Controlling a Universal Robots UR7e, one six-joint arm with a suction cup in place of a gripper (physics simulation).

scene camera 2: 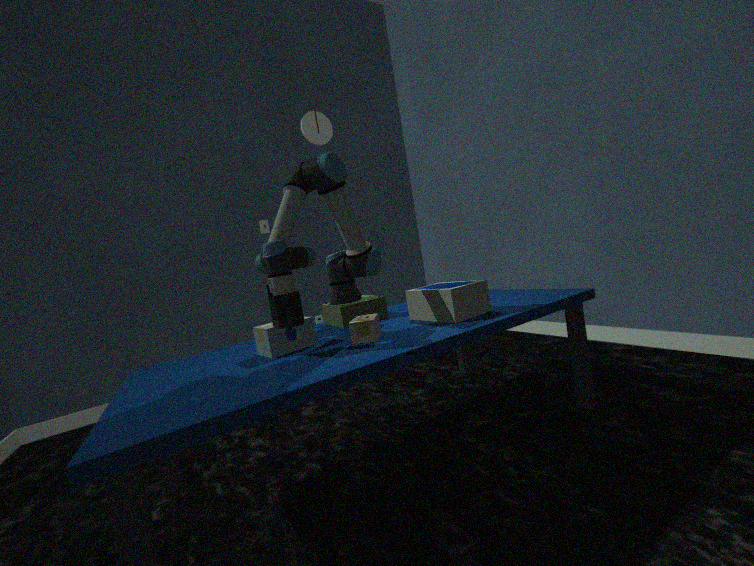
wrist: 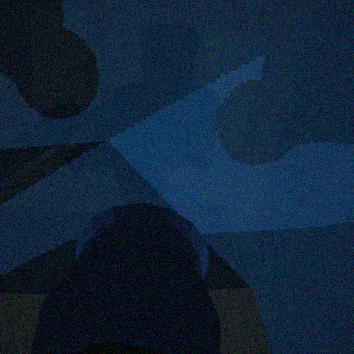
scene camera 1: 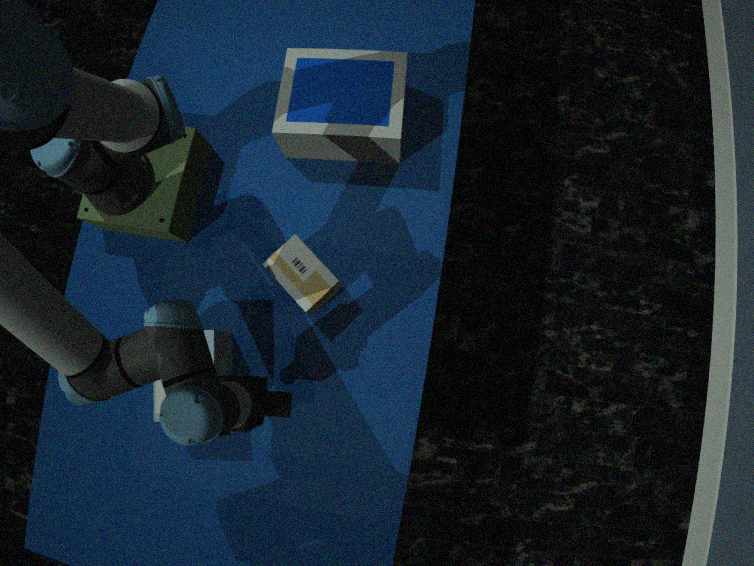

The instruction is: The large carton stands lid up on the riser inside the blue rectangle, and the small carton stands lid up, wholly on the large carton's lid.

A riser shows in scene camera 2 and in scene camera 1; in the wrist view it is out of frame. A small carton shows in scene camera 2 and in scene camera 1; in the wrist view it is out of frame. One and the same spot on the small carton: (scene camera 1: 308,281) is (scene camera 2: 362,319). The same spot on the riser: (scene camera 2: 451,302) is (scene camera 1: 398,149).
